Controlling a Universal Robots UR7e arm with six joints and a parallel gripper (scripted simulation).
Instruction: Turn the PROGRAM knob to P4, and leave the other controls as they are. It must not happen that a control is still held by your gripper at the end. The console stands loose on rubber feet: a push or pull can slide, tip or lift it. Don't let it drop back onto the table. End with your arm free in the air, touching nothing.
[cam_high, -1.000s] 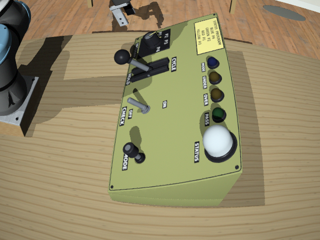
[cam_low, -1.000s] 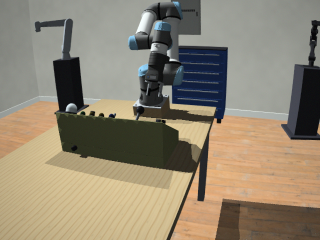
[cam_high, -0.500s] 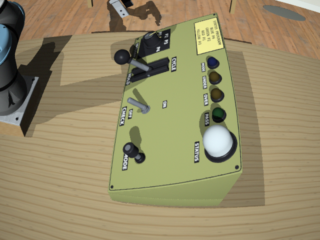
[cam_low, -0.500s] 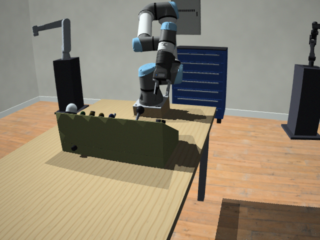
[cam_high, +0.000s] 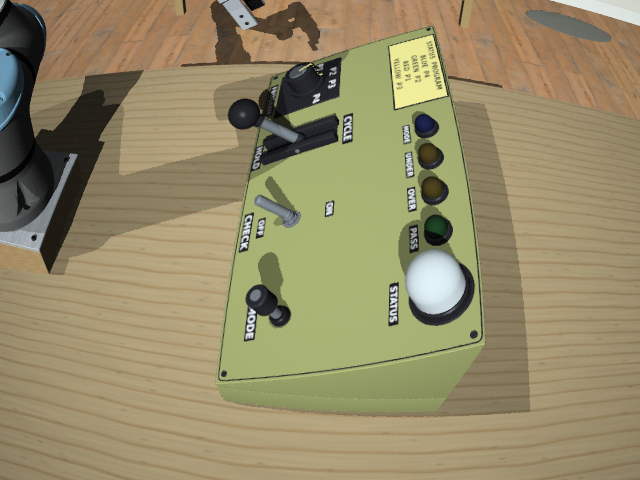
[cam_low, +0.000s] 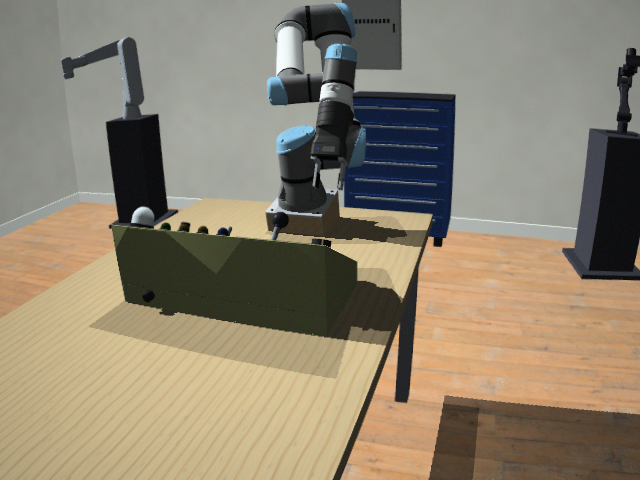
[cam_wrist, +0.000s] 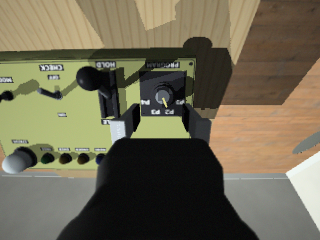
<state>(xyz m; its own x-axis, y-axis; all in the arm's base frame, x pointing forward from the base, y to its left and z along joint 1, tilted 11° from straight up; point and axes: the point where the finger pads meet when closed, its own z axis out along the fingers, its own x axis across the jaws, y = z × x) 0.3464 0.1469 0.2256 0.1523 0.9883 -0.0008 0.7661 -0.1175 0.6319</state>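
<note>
My gripper is now 80 mm short of the program knob, 10 mm to the left of it and 130 mm above it. The rest, counted from my hand: olive console: 80 mm ahead, 190 mm to the right, 150 mm below; then check toggle: 30 mm ahead, 250 mm to the right, 130 mm below; then black ball lever: 30 mm ahead, 120 mm to the right, 120 mm below.
</note>
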